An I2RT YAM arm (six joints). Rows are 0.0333 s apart.
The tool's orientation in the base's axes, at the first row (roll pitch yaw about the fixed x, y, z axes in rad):
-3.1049, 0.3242, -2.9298
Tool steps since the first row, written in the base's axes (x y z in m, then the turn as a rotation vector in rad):
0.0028, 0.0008, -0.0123, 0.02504, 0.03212, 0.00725
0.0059, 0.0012, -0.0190, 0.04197, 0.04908, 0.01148
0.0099, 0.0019, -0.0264, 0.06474, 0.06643, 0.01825
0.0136, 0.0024, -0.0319, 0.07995, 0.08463, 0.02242
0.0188, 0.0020, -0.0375, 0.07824, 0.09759, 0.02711
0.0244, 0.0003, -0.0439, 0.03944, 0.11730, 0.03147
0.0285, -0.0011, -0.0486, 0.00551, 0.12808, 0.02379
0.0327, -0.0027, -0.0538, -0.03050, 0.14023, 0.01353
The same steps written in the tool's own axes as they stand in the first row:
0.0012, 0.0007, 0.0126, -0.03191, 0.02623, 0.00212
0.0003, 0.0007, 0.0199, -0.05233, 0.03934, 0.00404
-0.0011, 0.0008, 0.0282, -0.07905, 0.05157, 0.00542
-0.0029, 0.0008, 0.0346, -0.09810, 0.06623, 0.00689
-0.0059, -0.0005, 0.0416, -0.10059, 0.07910, 0.00230
-0.0087, -0.0030, 0.0494, -0.06995, 0.10596, -0.01359
-0.0107, -0.0050, 0.0551, -0.03821, 0.12353, -0.01680
-0.0126, -0.0073, 0.0613, -0.00399, 0.14294, -0.01819

